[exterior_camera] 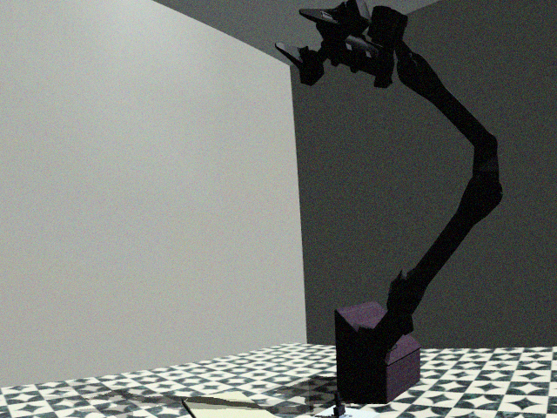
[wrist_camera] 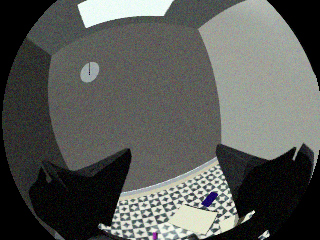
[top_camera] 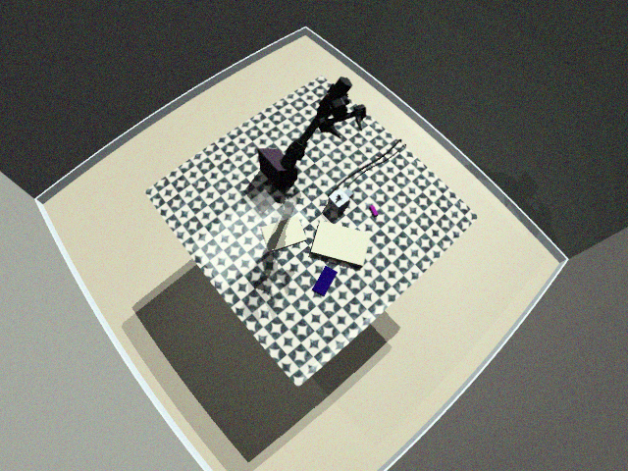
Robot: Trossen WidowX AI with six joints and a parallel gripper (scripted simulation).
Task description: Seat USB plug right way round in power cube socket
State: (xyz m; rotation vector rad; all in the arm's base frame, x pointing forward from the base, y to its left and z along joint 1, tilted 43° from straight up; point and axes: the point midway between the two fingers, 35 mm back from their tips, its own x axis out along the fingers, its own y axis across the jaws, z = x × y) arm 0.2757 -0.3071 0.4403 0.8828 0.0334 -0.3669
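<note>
My gripper tip is now 2 cm past the usb plug, 3 cm to the right of it and 56 cm above it. The rest, counted from my gripper tip: small magenta piece (12 cm ahead, 16 cm to the left, 65 cm below); then blue card (24 cm ahead, 28 cm to the right, 65 cm below).
</note>
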